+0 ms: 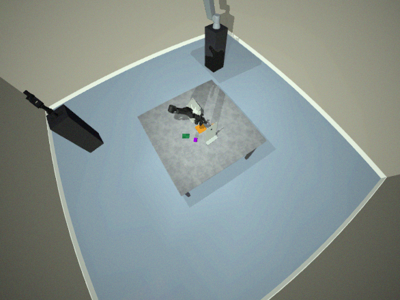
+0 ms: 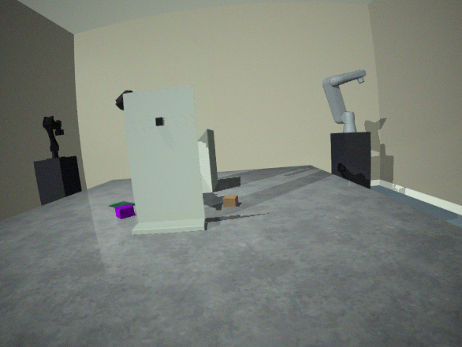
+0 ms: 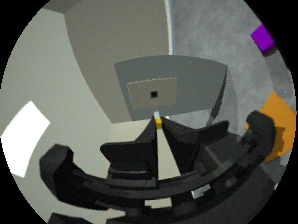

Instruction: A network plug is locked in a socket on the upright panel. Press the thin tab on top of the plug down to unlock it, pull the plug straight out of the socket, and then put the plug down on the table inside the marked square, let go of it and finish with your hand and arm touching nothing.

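Right now my gripper tip is 12 cm past the orange marked square and 26 cm above it. Round my gripper tip: pale upright panel (9 cm ahead, 1 cm to the right, 11 cm below).
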